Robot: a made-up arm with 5 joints.
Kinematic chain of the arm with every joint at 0, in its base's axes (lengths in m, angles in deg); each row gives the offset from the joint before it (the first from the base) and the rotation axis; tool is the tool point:
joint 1: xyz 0 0 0.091 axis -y
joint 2: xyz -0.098 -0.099 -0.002 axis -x
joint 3: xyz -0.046 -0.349 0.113 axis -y
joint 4: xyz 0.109 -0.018 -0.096 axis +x
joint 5: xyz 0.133 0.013 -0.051 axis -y
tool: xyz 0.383 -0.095 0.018
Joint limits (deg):
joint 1: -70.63..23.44
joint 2: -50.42..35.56
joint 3: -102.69..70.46
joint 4: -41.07..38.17
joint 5: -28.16..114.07
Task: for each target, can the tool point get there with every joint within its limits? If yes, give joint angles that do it. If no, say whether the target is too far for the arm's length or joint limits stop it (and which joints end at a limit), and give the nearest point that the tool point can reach.
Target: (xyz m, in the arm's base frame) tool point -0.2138 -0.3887 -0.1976
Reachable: yes | joints -53.62 -37.92 -86.89 -1.85 90.98
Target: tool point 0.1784 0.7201 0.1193
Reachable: no: joint limits stop it (at a limit: joint 1, joint 2, joint 4) | nearest point 0.4768 0.0017 0.2778 | short by 0.794 m
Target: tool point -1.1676 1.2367 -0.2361
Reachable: no: too far | nearest point -0.6180 0.1274 -0.0821 | short by 1.247 m
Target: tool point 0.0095 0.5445 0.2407
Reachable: no: joint limits stop it (at a limit: joint 2, joint 4) | nearest point 0.0305 -0.0138 0.5722 | short by 0.650 m
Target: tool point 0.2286 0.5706 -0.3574
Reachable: no: joint limits stop it (at a limit: joint 1, joint 2, joint 4, joint 5) | nearest point 0.2093 0.1302 -0.4484 | short by 0.450 m
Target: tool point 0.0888 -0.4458 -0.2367
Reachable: yes | joints -40.36 -19.66 -49.53 -11.14 61.56
